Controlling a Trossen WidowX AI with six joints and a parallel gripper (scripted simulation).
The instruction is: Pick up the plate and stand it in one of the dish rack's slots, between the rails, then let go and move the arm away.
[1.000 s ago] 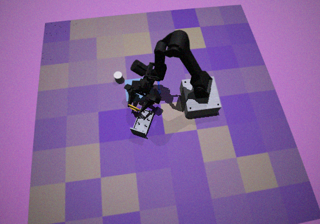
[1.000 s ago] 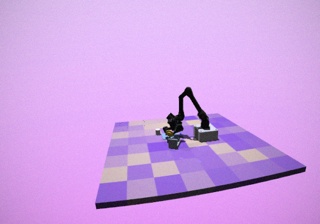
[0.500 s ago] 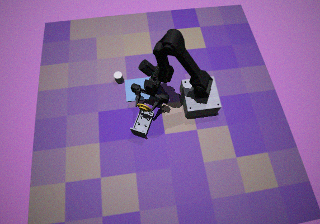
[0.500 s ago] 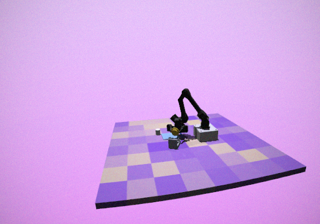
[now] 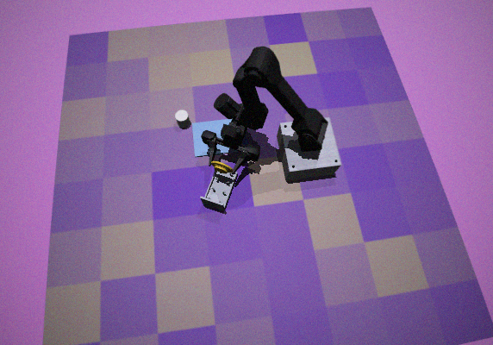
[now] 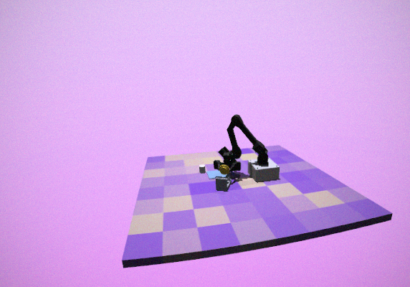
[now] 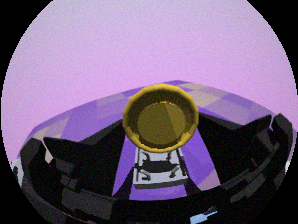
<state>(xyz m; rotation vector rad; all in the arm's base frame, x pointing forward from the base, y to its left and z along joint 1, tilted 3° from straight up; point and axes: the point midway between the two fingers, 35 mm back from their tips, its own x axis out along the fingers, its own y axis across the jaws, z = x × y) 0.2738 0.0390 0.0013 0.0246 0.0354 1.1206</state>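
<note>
My gripper tip is 10 mm short of the grey dish rack, 30 mm to the right of it and 70 mm above it. Also, from my gripper tip: blue spoon (90 mm behind, 150 mm to the right, 90 mm below); white cup (120 mm ahead, 230 mm to the right, 70 mm below); yellow plate (10 mm to the right).
</note>
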